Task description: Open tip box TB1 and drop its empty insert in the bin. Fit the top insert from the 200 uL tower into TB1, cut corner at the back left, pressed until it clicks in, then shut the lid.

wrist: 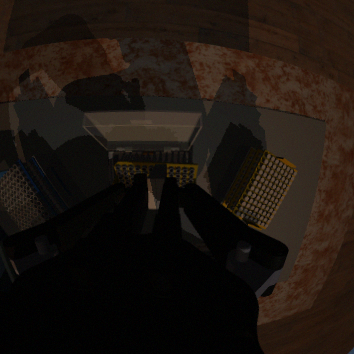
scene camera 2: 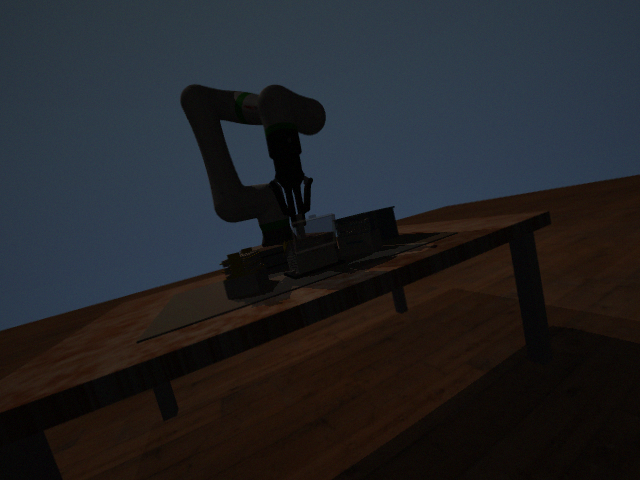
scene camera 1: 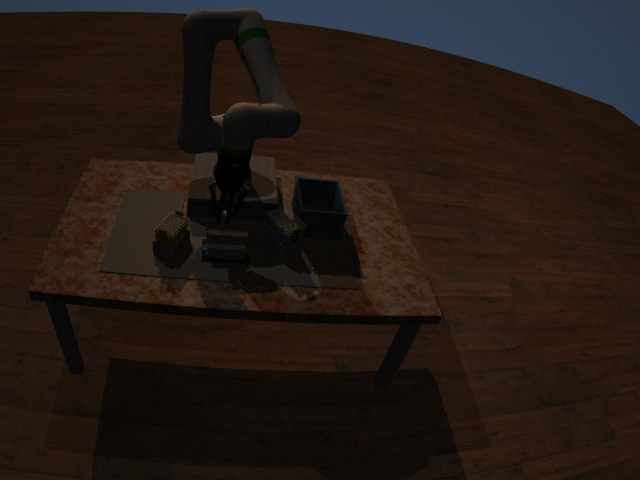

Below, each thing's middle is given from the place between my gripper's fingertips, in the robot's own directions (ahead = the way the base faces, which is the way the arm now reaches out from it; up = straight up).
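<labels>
Clear lid (wrist: 132, 129): my hand 5 cm short of it, 1 cm below it, 2 cm to the right of it. From my hand: blue tip tower (scene camera 2: 358, 234), 6 cm behind, 21 cm to the left, 3 cm below. Blue bin (scene camera 1: 319, 203), 3 cm below, 34 cm to the left, 24 cm behind.
</labels>
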